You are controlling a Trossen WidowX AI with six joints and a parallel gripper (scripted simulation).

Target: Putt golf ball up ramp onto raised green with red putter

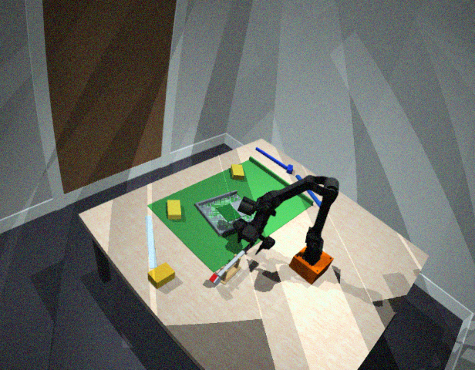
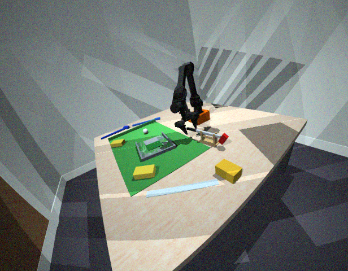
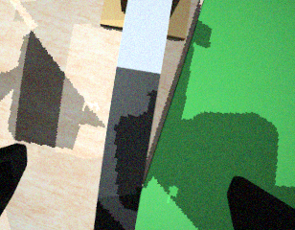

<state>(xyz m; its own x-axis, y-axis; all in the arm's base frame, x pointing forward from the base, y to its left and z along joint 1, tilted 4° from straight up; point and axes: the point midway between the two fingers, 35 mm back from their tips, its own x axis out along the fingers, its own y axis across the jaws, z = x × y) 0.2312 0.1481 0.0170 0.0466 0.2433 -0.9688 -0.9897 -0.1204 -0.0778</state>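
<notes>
Right now my gripper tip is 11 cm to the right of the red putter, 2 cm past it and 1 cm below it. From my gripper tip the other things lie so: wooden putter stand (13 cm to the left, 2 cm behind, 1 cm below); then pale blue bar (31 cm ahead, 28 cm to the left, 4 cm below); then white golf ball (38 cm to the right, 18 cm ahead, 2 cm below).
</notes>
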